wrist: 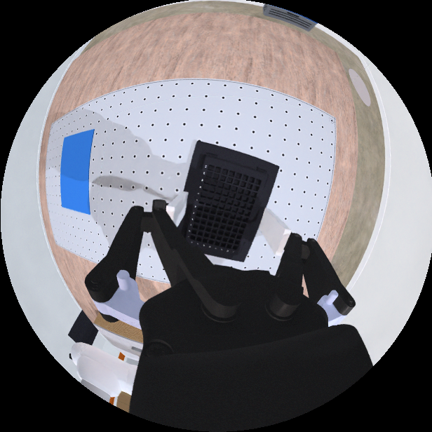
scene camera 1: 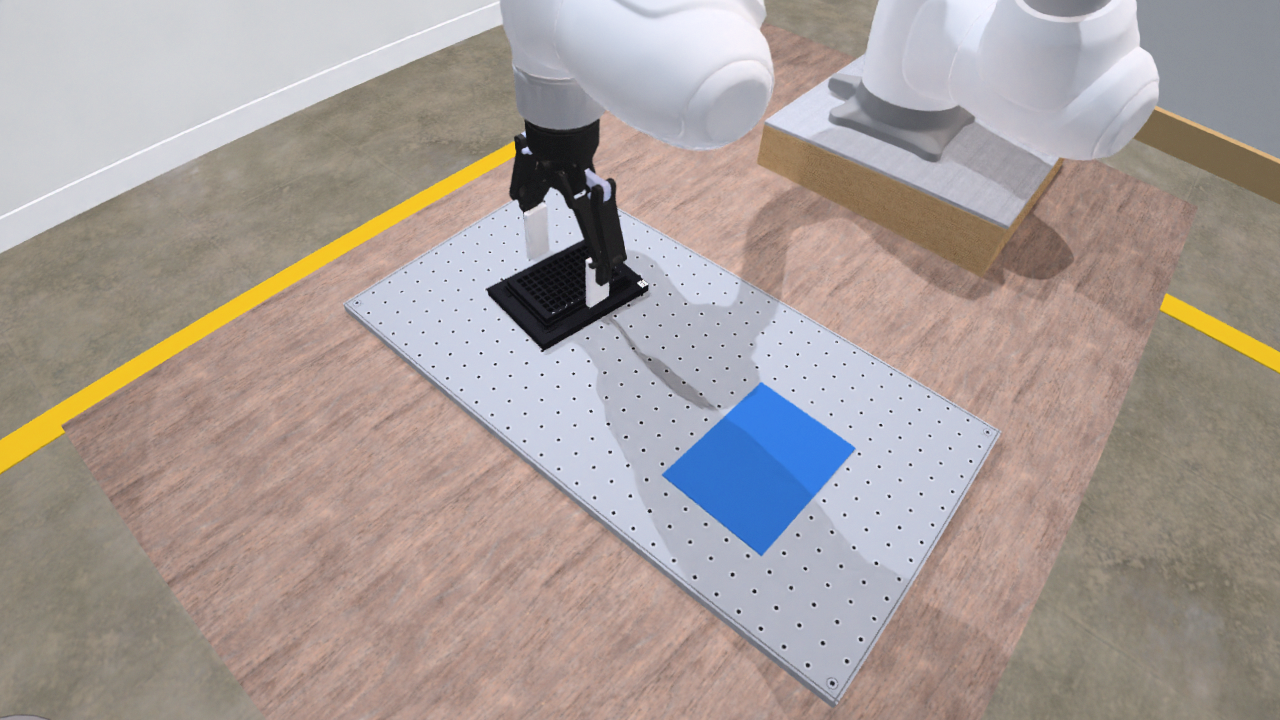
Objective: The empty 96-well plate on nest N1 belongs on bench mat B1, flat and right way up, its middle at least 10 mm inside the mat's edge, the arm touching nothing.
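Places are measured from the arm's base along level axes (x ahead, y left, z up), in centimetres.
Pixels of known places: gripper, between the fingertips: (scene camera 1: 566,276); arm's base, origin of its link: (scene camera 1: 902,119).
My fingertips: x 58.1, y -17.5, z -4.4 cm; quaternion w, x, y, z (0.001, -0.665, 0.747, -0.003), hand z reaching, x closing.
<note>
Ahead of a thing's pixels: the offset from my fingertips to its top centre. "*": to the spot under its first point. Level surfaces: height alone.
The empty 96-well plate @(dx -0.1, dy +0.1, dz -0.1 cm) (scene camera 1: 556,284) (wrist: 226,207) is black, with a grid of square wells facing up. It sits flat on the black nest N1 @(* dx +7.9, dy +4.0, dz -1.5 cm) (scene camera 1: 546,336) (wrist: 236,153), near the far left end of the perforated board in the scene view. My gripper (scene camera 1: 567,279) (wrist: 225,210) points down over the plate and is open, with one white fingertip pad on each side and nothing held. Whether the pads touch the nest or plate cannot be told. Bench mat B1 @(dz -2.5 cm) (scene camera 1: 760,470) (wrist: 76,172) is a bare blue square on the same board.
The grey perforated board @(dz -2.7 cm) (scene camera 1: 501,394) (wrist: 220,110) lies on a wood-patterned floor area (scene camera 1: 313,501) (wrist: 190,50). The arm's pedestal (scene camera 1: 877,198) stands behind the board in the scene view. The white arm (scene camera 1: 662,71) hangs above it, and shadows fall across board and mat.
</note>
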